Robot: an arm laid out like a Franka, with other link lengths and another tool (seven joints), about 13 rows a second.
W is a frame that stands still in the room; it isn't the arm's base.
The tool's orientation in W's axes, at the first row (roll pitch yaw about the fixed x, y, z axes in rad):
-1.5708 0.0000 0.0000
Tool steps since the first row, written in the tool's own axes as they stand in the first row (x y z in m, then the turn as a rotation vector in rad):
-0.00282 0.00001 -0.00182 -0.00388 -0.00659 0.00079
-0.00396 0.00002 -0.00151 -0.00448 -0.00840 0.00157
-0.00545 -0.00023 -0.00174 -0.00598 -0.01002 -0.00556
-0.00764 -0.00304 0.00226 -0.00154 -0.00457 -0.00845
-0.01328 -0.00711 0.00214 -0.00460 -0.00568 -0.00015
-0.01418 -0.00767 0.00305 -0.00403 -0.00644 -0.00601
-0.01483 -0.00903 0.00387 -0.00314 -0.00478 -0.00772
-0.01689 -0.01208 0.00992 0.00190 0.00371 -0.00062
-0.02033 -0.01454 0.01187 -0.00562 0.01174 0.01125
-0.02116 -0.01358 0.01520 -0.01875 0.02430 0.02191
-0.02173 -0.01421 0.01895 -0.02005 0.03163 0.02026
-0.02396 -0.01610 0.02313 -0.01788 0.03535 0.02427
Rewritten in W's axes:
-0.00282 -0.00182 -0.00001 -0.00388 0.00079 0.00659
-0.00396 -0.00151 -0.00002 -0.00448 0.00157 0.00840
-0.00545 -0.00174 0.00023 -0.00598 -0.00556 0.01002
-0.00764 0.00226 0.00304 -0.00154 -0.00845 0.00457
-0.01328 0.00214 0.00711 -0.00460 -0.00015 0.00568
-0.01418 0.00305 0.00767 -0.00403 -0.00601 0.00644
-0.01483 0.00387 0.00903 -0.00314 -0.00772 0.00478
-0.01689 0.00992 0.01208 0.00190 -0.00062 -0.00371
-0.02033 0.01187 0.01454 -0.00562 0.01125 -0.01174
-0.02116 0.01520 0.01358 -0.01875 0.02191 -0.02430
-0.02173 0.01895 0.01421 -0.02005 0.02026 -0.03163
-0.02396 0.02313 0.01610 -0.01788 0.02427 -0.03535

